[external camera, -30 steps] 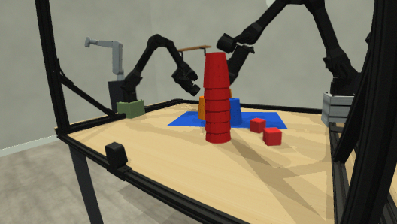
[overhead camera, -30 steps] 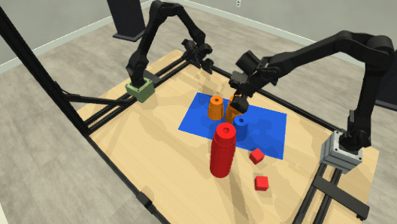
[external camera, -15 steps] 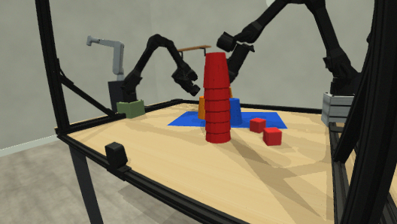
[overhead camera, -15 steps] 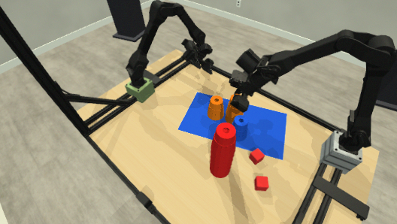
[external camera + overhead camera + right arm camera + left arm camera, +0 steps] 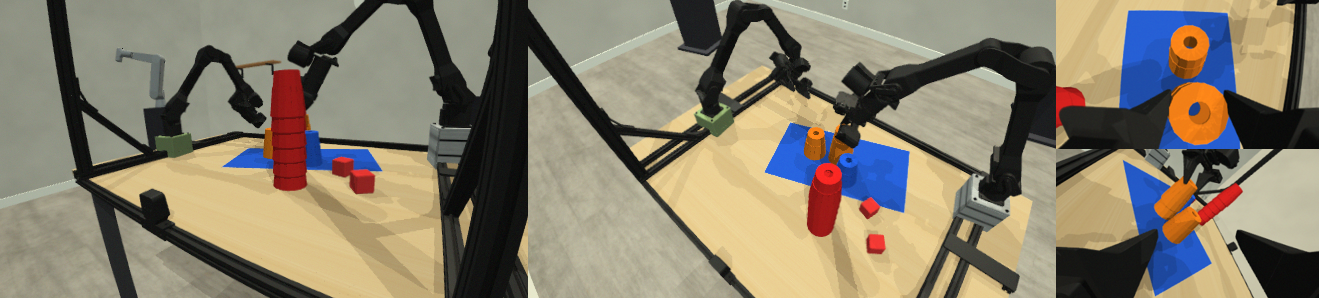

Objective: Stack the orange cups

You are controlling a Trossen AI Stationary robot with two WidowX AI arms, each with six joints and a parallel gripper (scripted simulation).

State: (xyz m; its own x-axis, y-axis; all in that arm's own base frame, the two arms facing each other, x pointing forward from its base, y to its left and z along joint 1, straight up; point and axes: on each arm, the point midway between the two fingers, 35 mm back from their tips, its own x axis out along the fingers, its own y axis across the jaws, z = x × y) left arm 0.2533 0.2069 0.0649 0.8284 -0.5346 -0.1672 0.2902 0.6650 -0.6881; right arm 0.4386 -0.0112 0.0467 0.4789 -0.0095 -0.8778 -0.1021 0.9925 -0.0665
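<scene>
Right now my right hand is 90 mm above the blue cup, 70 mm past it and 40 mm to the left of it.
</scene>
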